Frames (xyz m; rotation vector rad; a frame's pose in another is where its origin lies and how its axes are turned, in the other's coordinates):
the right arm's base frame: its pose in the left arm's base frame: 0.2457 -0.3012 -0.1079 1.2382 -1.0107 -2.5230
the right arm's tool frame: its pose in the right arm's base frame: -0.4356 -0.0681 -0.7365 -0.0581 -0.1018 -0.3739
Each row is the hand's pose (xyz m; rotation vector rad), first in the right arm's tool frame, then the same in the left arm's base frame.
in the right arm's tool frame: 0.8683 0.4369 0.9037 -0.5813 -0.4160 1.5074
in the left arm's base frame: -0.2377 -0.4340 -0.2353 -0.0253 -0.4645 -1.8170
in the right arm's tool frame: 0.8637 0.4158 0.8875 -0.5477 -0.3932 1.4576
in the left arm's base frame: -0.2162 -0.4230 -0.2474 0.0209 -0.4923 -1.8596
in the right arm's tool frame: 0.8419 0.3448 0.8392 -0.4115 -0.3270 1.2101
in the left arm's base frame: -0.1442 -0.3829 -0.2800 0.2137 -0.5965 -2.0744
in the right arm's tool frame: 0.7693 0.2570 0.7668 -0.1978 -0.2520 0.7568
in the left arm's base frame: -0.0177 -0.3372 -0.2915 0.5532 -0.7493 -2.4575
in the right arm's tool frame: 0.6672 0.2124 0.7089 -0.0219 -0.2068 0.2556
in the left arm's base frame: 0.1021 -0.3210 -0.2578 0.9355 -0.8324 -2.8663
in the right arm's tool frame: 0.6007 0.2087 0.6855 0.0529 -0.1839 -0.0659
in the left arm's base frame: 0.1614 -0.3257 -0.2198 -0.9976 0.6729 2.5807
